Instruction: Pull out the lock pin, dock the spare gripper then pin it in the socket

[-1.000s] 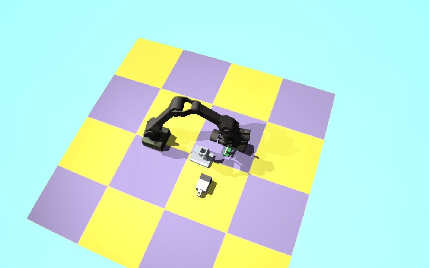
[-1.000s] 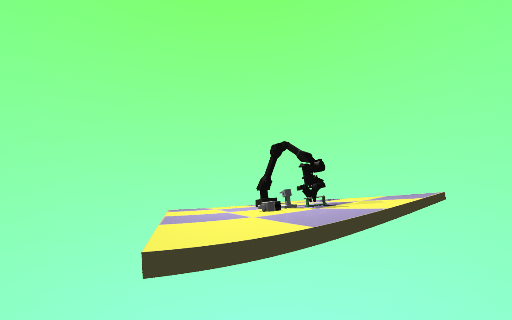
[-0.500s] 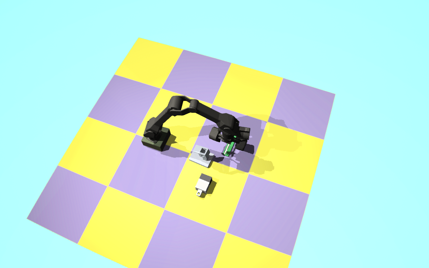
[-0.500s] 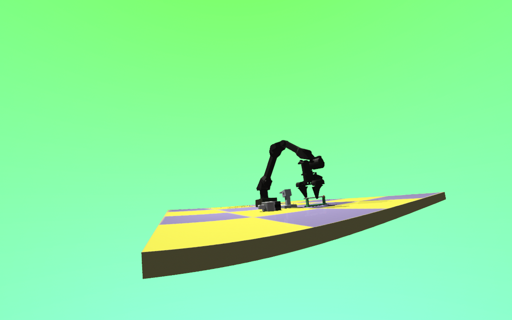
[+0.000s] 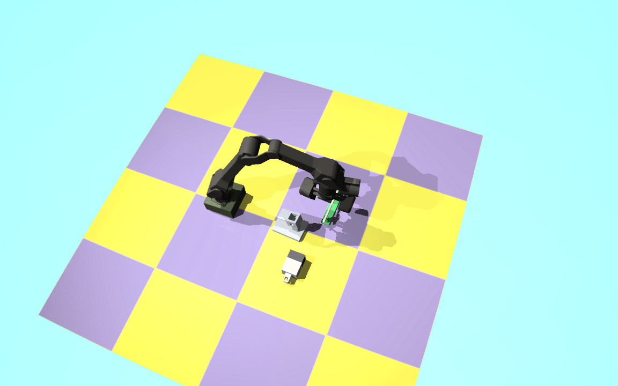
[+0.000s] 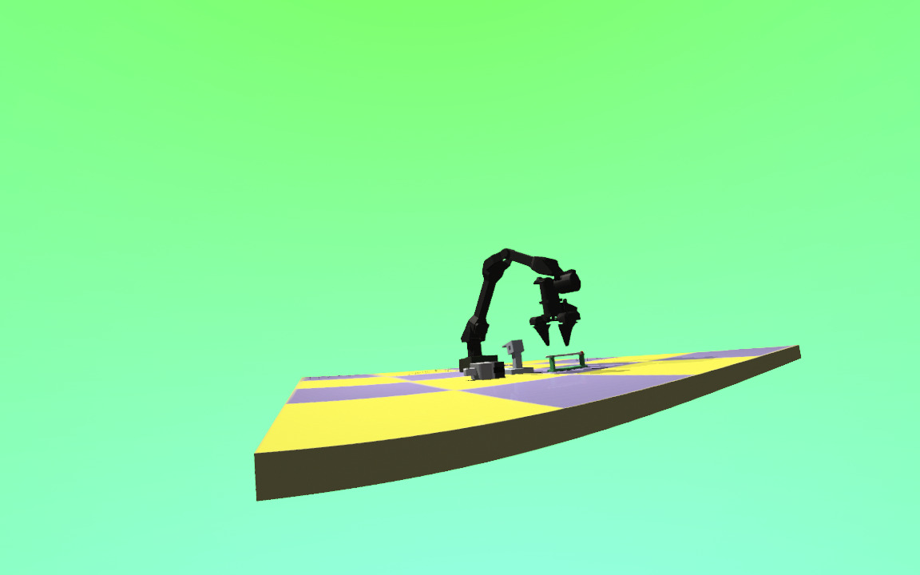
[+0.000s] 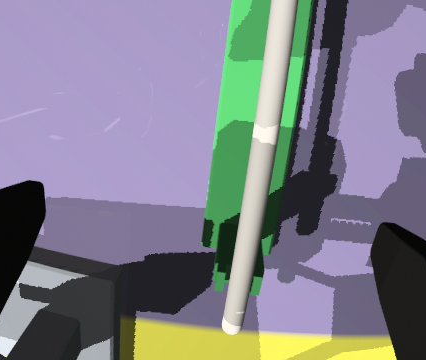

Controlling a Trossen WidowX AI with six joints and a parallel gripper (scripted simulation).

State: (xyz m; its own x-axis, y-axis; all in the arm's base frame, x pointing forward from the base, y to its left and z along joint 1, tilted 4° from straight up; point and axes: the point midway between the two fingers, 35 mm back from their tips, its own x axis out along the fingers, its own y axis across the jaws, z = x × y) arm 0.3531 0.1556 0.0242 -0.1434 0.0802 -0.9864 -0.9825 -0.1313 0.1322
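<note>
The green cradle lies 5 cm below my gripper tip, 3 cm to the left of it and 1 cm ahead of it. The rest, counted from my gripper tip: spare gripper 25 cm to the right, 5 cm below, 1 cm ahead; then socket 11 cm to the right, 8 cm behind, 2 cm below.
</note>
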